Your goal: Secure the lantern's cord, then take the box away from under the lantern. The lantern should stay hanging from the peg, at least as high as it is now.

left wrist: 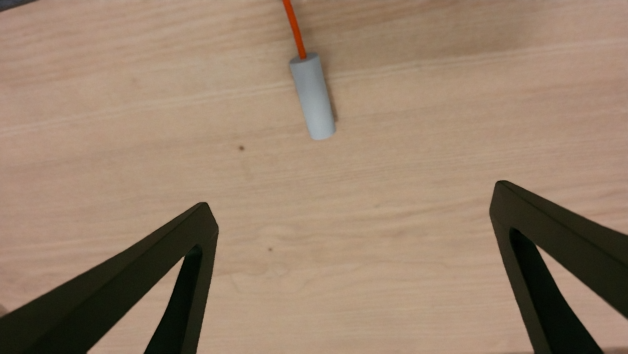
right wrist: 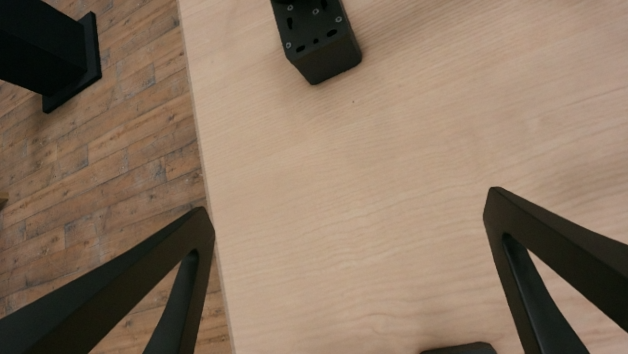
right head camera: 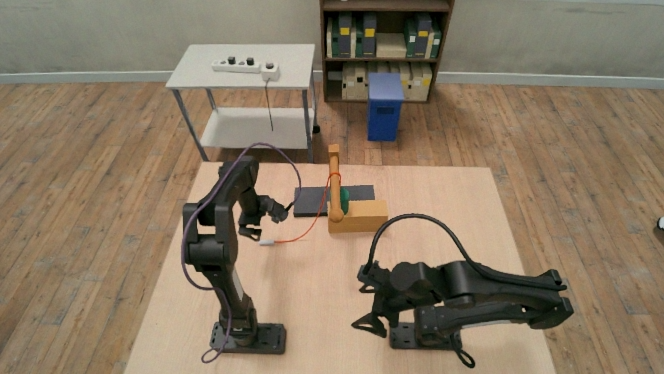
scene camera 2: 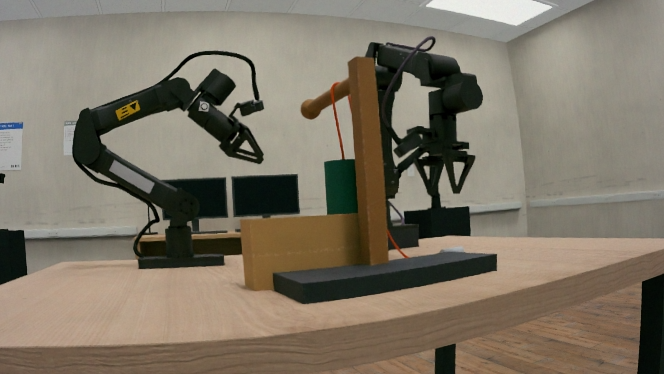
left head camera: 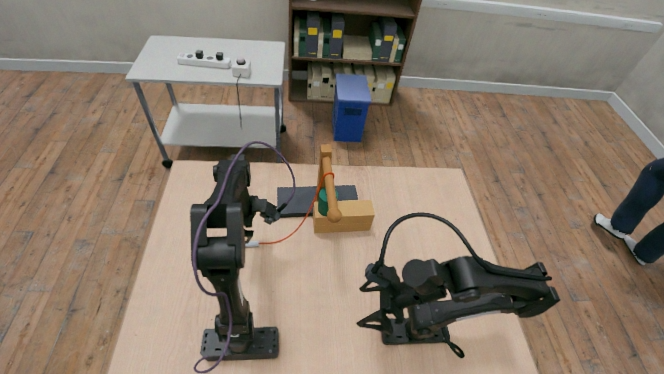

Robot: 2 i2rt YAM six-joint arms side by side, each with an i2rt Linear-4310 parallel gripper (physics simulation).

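Places are measured from the left arm's base along level axes (x right, y ahead, z up), in metres.
Where they show: left gripper, fingertip midpoint: [left wrist: 345, 205] [right head camera: 260, 228] [scene camera 2: 443, 194] [left head camera: 248, 229]; right gripper, fingertip midpoint: [right wrist: 341, 211] [right head camera: 356, 308] [scene camera 2: 262, 159] [left head camera: 358, 306]; left arm's base at its link origin: [right head camera: 247, 336] [left head camera: 240, 341]; right arm's base at its link origin: [right head camera: 425, 335] [scene camera 2: 180, 261] [left head camera: 415, 330].
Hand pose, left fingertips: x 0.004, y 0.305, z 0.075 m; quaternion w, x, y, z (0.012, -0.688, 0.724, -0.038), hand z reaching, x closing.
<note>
Things, the pixels of their top centre, and the offset from my left fingertips. "*": a spot on its surface instead.
- green lantern at its top centre: [scene camera 2: 343, 161] [right head camera: 339, 194] [left head camera: 328, 194] dy +0.093, dx +0.246, dz +0.057 m
- wooden peg at its top centre: [scene camera 2: 331, 89] [right head camera: 335, 182] [left head camera: 330, 182] dy +0.033, dx +0.235, dz +0.189 m
- tan box at its top centre: [scene camera 2: 309, 215] [right head camera: 357, 208] [left head camera: 344, 208] dy +0.096, dx +0.306, dz -0.023 m
- cord's grey end piece at a spot on its surface: [left wrist: 314, 97] [scene camera 2: 450, 248] [left head camera: 251, 243] [right head camera: 267, 241] * dy +0.014, dx +0.000, dz -0.105 m
- wooden post at its top centre: [scene camera 2: 360, 60] [left head camera: 326, 148] [right head camera: 333, 148] dy +0.148, dx +0.229, dz +0.207 m
The green lantern [left head camera: 323, 204] [right head camera: 345, 200] [scene camera 2: 340, 187] hangs by an orange cord [left head camera: 271, 243] [right head camera: 287, 242] [scene camera 2: 338, 125] [left wrist: 294, 27] looped over the wooden peg [left head camera: 331, 197] [right head camera: 335, 195] [scene camera 2: 322, 102]. The tan box [left head camera: 355, 217] [right head camera: 367, 217] [scene camera 2: 300, 250] stands directly under it; whether they touch is unclear. The cord's grey end piece [left head camera: 252, 244] [right head camera: 267, 242] [scene camera 2: 452, 249] [left wrist: 314, 97] lies on the table. My left gripper [scene camera 2: 445, 192] [left wrist: 345, 205] is open and empty, pointing down above the table near the end piece. My right gripper [left head camera: 360, 307] [right head camera: 357, 308] [right wrist: 341, 211] is open and empty, raised near its own arm's base.
The wooden post [scene camera 2: 367, 160] carries the peg and stands on a dark base plate [left head camera: 295, 200] [right head camera: 310, 200] [scene camera 2: 400, 275], behind the box in the head views. A white cart [left head camera: 170, 72], a blue bin [left head camera: 351, 107] and a bookshelf stand beyond the table.
</note>
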